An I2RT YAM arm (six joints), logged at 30 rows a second.
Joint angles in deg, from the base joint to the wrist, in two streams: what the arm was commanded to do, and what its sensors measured. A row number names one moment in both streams.
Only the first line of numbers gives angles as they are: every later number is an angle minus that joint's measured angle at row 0.
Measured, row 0: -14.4 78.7 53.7 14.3 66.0 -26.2
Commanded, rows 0 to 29: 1.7 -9.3 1.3 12.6 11.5 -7.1; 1.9 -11.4 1.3 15.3 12.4 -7.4; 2.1 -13.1 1.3 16.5 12.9 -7.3; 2.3 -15.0 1.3 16.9 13.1 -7.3; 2.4 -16.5 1.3 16.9 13.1 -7.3; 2.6 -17.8 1.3 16.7 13.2 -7.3; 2.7 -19.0 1.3 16.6 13.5 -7.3; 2.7 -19.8 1.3 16.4 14.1 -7.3; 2.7 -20.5 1.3 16.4 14.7 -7.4; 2.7 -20.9 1.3 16.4 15.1 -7.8; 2.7 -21.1 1.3 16.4 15.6 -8.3; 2.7 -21.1 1.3 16.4 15.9 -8.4; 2.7 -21.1 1.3 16.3 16.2 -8.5; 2.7 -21.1 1.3 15.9 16.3 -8.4; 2.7 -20.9 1.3 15.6 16.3 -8.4; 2.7 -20.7 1.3 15.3 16.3 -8.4; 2.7 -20.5 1.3 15.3 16.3 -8.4; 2.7 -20.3 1.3 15.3 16.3 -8.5; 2.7 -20.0 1.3 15.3 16.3 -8.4; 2.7 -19.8 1.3 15.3 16.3 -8.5; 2.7 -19.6 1.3 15.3 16.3 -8.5; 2.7 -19.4 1.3 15.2 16.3 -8.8; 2.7 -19.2 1.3 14.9 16.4 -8.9; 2.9 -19.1 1.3 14.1 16.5 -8.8; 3.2 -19.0 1.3 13.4 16.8 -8.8; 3.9 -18.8 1.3 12.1 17.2 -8.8; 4.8 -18.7 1.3 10.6 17.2 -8.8; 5.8 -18.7 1.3 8.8 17.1 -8.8; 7.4 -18.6 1.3 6.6 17.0 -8.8; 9.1 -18.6 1.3 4.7 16.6 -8.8
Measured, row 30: 5.3 -18.9 0.5 7.7 16.0 -8.6
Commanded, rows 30 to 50: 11.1 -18.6 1.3 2.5 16.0 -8.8; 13.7 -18.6 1.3 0.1 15.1 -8.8; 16.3 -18.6 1.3 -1.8 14.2 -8.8; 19.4 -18.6 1.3 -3.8 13.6 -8.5; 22.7 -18.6 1.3 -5.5 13.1 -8.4; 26.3 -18.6 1.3 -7.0 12.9 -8.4; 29.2 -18.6 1.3 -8.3 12.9 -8.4; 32.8 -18.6 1.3 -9.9 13.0 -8.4; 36.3 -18.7 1.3 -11.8 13.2 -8.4; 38.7 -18.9 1.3 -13.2 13.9 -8.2; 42.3 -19.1 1.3 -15.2 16.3 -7.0; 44.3 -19.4 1.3 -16.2 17.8 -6.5; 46.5 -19.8 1.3 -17.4 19.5 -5.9; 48.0 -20.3 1.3 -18.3 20.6 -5.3; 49.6 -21.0 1.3 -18.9 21.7 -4.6; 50.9 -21.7 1.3 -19.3 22.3 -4.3; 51.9 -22.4 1.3 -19.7 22.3 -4.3; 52.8 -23.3 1.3 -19.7 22.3 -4.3; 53.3 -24.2 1.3 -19.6 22.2 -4.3; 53.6 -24.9 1.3 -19.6 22.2 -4.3; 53.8 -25.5 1.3 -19.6 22.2 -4.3
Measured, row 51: 52.8 -22.6 0.4 -19.8 19.4 -5.9
